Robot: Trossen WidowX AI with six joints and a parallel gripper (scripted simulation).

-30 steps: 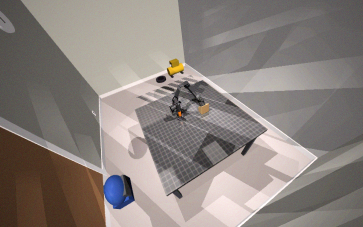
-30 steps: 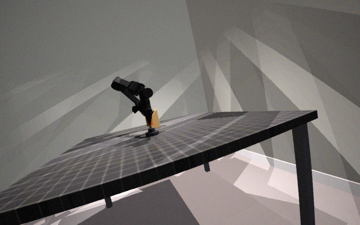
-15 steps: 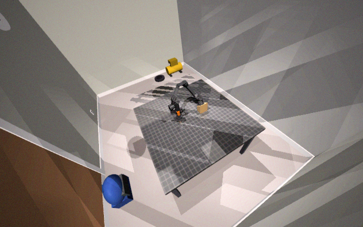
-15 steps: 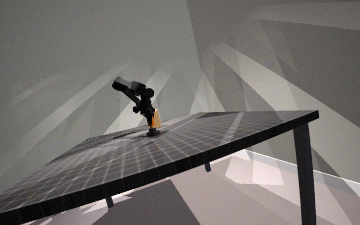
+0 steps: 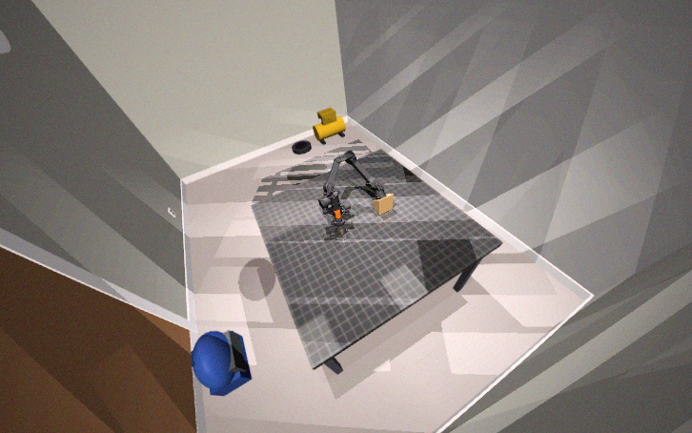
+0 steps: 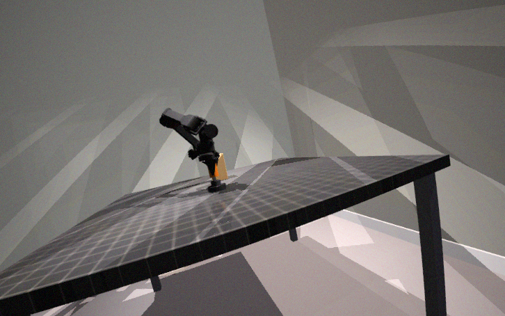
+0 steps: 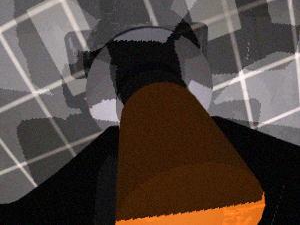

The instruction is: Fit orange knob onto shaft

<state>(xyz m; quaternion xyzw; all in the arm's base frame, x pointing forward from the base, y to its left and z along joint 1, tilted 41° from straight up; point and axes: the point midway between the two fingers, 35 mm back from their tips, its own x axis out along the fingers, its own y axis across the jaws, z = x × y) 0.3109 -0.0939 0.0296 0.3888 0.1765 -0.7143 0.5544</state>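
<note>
My gripper tip is 4 cm above the round pedestal. Also, from my gripper tip: orange knob (3 cm above).
</note>
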